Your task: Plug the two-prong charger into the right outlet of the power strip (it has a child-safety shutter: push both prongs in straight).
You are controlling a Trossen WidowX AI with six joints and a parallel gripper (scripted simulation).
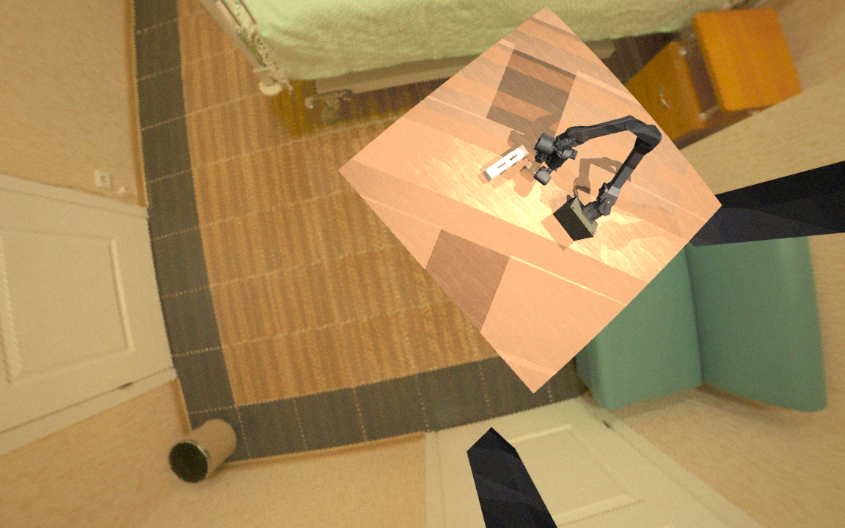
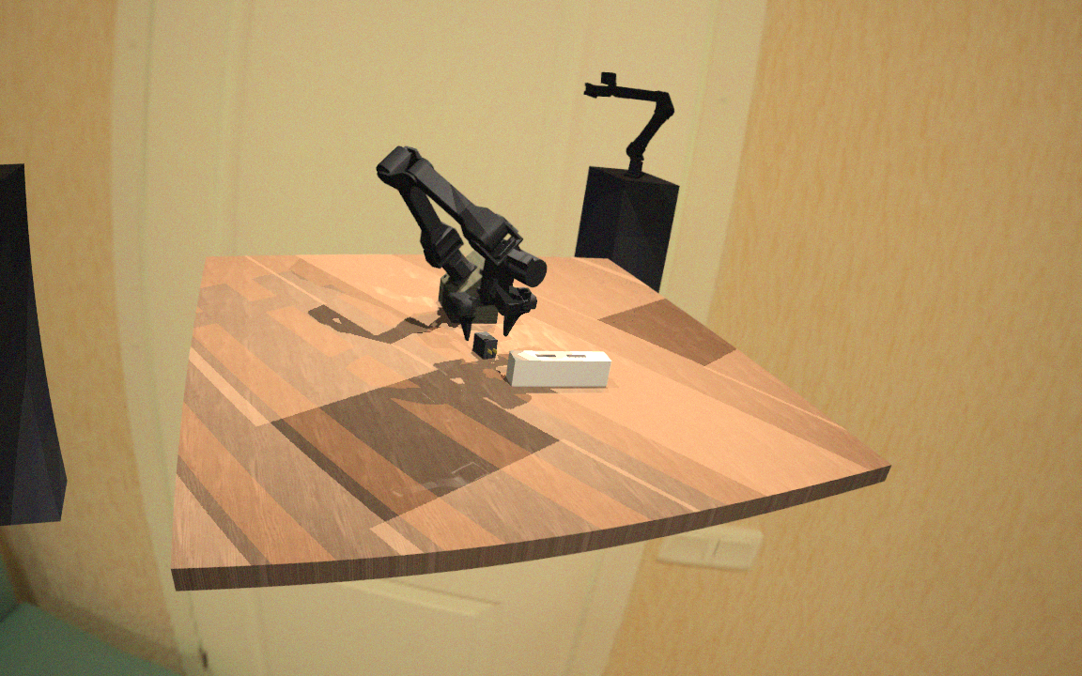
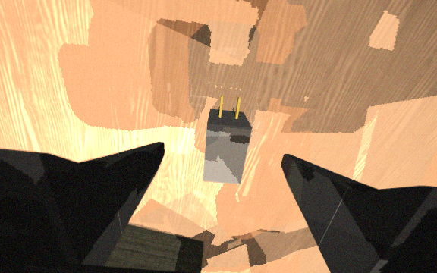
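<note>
Right now the two-prong charger is 2 cm ahead of my gripper tip and 2 cm below it.
</note>
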